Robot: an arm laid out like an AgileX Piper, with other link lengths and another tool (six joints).
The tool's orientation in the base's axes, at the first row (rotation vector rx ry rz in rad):
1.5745, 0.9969, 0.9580
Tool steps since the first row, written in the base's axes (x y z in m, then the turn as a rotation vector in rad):
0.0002, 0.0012, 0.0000, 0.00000, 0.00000, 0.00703
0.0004, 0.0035, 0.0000, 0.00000, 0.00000, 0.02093
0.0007, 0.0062, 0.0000, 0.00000, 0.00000, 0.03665
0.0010, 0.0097, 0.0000, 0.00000, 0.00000, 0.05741
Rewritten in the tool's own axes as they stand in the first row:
0.0012, -0.0002, -0.0002, 0.00073, 0.00687, -0.00132
0.0034, -0.0005, -0.0008, 0.00217, 0.02045, -0.00392
0.0060, -0.0009, -0.0014, 0.00381, 0.03580, -0.00686
0.0094, -0.0014, -0.0022, 0.00596, 0.05608, -0.01074

